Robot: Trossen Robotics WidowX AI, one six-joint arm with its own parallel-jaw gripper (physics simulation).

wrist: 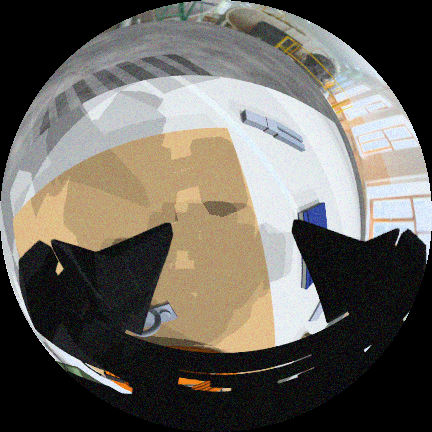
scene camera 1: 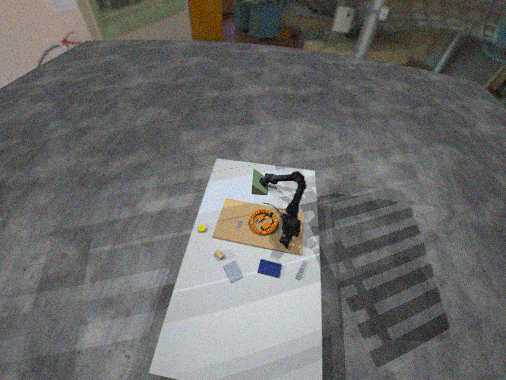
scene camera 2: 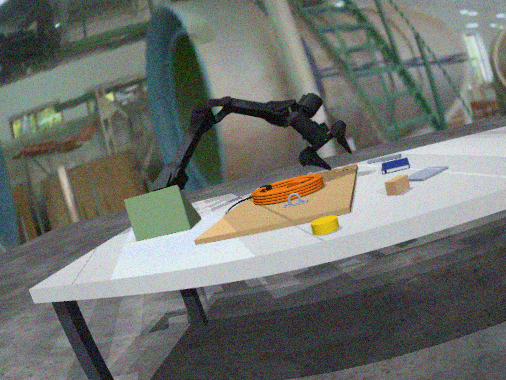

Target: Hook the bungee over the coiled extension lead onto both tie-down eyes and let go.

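Where they show: gripper, fingertip midpoint: (wrist: 234, 227) (scene camera 1: 289, 244) (scene camera 2: 341, 161); arm's base, link origin: (scene camera 1: 262, 182) (scene camera 2: 164, 213).
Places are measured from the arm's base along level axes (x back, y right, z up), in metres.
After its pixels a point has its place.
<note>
The coiled orange extension lead (scene camera 1: 251, 223) {x -0.386, y -0.011, z -0.006 m} (scene camera 2: 290, 192) {x -0.374, y 0.005, z -0.016 m} lies on the wooden board (scene camera 1: 227, 235) {x -0.510, y 0.127, z -0.034 m} (scene camera 2: 335, 196) {x -0.499, y 0.087, z -0.034 m} (wrist: 210, 250) {x -0.462, y -0.276, z -0.034 m}. A thin black cord (scene camera 1: 270, 205) {x -0.190, y -0.109, z -0.030 m} (scene camera 2: 238, 202) {x -0.179, y -0.123, z -0.032 m}, which looks like the bungee, lies beside the coil on the green block's side; its hooks cannot be made out. One grey tie-down eye (scene camera 1: 239, 224) {x -0.405, y 0.072, z -0.031 m} (scene camera 2: 295, 201) stands beside the coil. The other eye (wrist: 159, 318) {x -0.396, y -0.230, z -0.024 m} shows in the wrist view, partly behind a finger. My gripper (scene camera 2: 340, 159) {x -0.473, y -0.296, z -0.004 m} (wrist: 234, 227) {x -0.473, y -0.296, z -0.004 m} is open and empty, pointing down above the board's end near the blue tray.
A green block (scene camera 1: 258, 184) {x -0.056, y 0.024, z 0.031 m} (scene camera 2: 160, 215) {x -0.035, y 0.078, z 0.009 m} stands near the arm's base. A yellow disc (scene camera 1: 202, 228) {x -0.513, y 0.312, z -0.027 m} (scene camera 2: 325, 225) {x -0.519, y 0.341, z -0.031 m}, wooden block (scene camera 1: 219, 255) {x -0.668, y 0.127, z -0.016 m} (scene camera 2: 397, 185) {x -0.657, y 0.160, z -0.027 m}, grey plate (scene camera 1: 233, 271) {x -0.735, y 0.011, z -0.040 m} (scene camera 2: 429, 173) {x -0.746, y 0.041, z -0.040 m}, blue tray (scene camera 1: 270, 268) {x -0.654, y -0.211, z -0.034 m} (scene camera 2: 395, 165) {x -0.654, y -0.167, z -0.034 m} and grey bar (scene camera 1: 301, 270) {x -0.622, y -0.410, z -0.035 m} (wrist: 272, 130) {x -0.589, y -0.401, z -0.035 m} lie around the board.
</note>
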